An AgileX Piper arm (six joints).
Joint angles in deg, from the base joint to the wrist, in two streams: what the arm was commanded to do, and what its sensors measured. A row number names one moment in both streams.
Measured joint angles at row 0:
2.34, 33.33, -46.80, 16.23, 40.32, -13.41
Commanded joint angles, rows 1 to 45:
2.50, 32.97, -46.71, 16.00, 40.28, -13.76
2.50, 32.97, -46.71, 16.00, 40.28, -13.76
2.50, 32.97, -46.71, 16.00, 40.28, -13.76
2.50, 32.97, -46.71, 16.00, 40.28, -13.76
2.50, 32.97, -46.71, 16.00, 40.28, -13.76
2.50, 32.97, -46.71, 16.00, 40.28, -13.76
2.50, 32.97, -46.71, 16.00, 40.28, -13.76
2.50, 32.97, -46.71, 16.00, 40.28, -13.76
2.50, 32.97, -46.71, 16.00, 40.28, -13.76
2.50, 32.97, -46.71, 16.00, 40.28, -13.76
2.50, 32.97, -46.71, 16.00, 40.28, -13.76
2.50, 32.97, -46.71, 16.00, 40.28, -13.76
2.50, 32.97, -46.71, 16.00, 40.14, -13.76
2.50, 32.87, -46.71, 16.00, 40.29, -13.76
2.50, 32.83, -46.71, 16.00, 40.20, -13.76
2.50, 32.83, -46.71, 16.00, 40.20, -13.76
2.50, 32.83, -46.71, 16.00, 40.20, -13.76
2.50, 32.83, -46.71, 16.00, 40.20, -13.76
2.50, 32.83, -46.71, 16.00, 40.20, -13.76
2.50, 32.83, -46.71, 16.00, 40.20, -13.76
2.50, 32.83, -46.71, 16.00, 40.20, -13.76
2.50, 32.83, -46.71, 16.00, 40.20, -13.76
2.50, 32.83, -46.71, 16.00, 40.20, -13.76
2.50, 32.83, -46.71, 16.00, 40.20, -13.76
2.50, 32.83, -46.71, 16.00, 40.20, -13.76
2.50, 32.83, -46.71, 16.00, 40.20, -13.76
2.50, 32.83, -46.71, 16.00, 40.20, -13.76
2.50, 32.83, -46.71, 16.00, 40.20, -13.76
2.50, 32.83, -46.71, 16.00, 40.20, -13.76
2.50, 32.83, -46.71, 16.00, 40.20, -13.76
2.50, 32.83, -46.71, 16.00, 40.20, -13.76
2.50, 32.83, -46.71, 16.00, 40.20, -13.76
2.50, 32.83, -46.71, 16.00, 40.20, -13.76
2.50, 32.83, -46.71, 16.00, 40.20, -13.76
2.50, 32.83, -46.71, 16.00, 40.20, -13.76
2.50, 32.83, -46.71, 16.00, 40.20, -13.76
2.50, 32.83, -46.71, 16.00, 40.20, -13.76
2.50, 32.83, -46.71, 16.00, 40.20, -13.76
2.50, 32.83, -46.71, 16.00, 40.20, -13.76
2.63, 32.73, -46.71, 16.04, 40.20, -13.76
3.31, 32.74, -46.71, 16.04, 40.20, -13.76
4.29, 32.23, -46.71, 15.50, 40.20, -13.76
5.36, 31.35, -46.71, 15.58, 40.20, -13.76
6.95, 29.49, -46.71, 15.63, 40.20, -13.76
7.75, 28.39, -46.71, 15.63, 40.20, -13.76
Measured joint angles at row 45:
5.14, 31.72, -46.80, 15.94, 40.32, -13.41
